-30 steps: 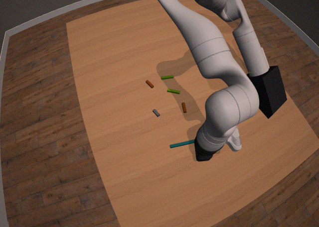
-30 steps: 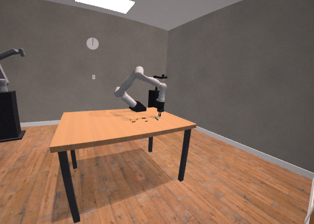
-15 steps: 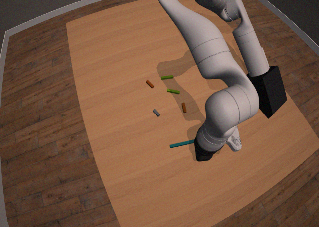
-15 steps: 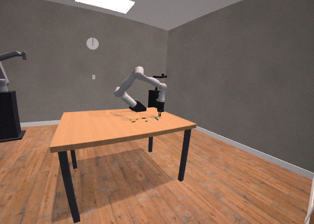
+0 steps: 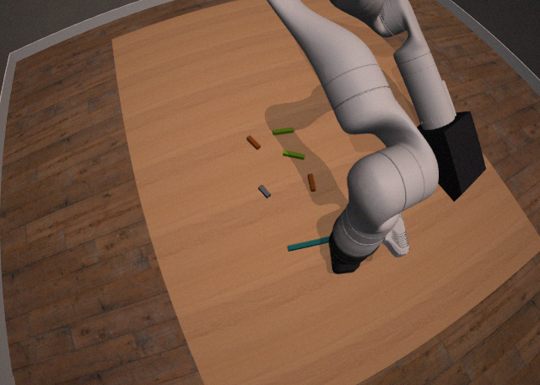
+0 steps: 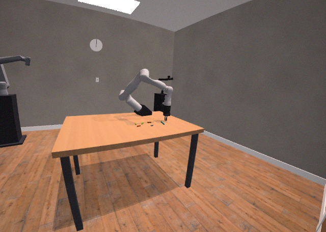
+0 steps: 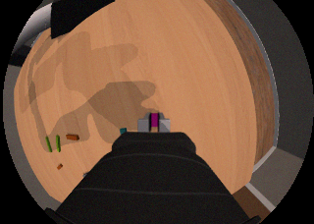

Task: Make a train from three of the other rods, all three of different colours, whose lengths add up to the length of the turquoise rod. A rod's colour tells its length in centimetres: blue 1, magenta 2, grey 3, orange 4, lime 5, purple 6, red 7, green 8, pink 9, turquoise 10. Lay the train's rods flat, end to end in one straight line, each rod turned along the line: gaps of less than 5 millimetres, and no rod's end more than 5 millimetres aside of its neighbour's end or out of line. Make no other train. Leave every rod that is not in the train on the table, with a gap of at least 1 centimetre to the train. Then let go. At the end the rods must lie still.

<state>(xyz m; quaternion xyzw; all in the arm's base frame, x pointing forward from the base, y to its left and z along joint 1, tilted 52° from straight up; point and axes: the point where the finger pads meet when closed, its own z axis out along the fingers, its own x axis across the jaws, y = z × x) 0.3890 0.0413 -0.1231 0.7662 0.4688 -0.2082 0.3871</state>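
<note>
Right now the magenta rod is 10 mm below my hand. From my hand the other things lie so: turquoise rod (80 mm to the right, 40 mm ahead, 20 mm below); grey rod (230 mm to the right, 60 mm ahead, 20 mm below).
</note>
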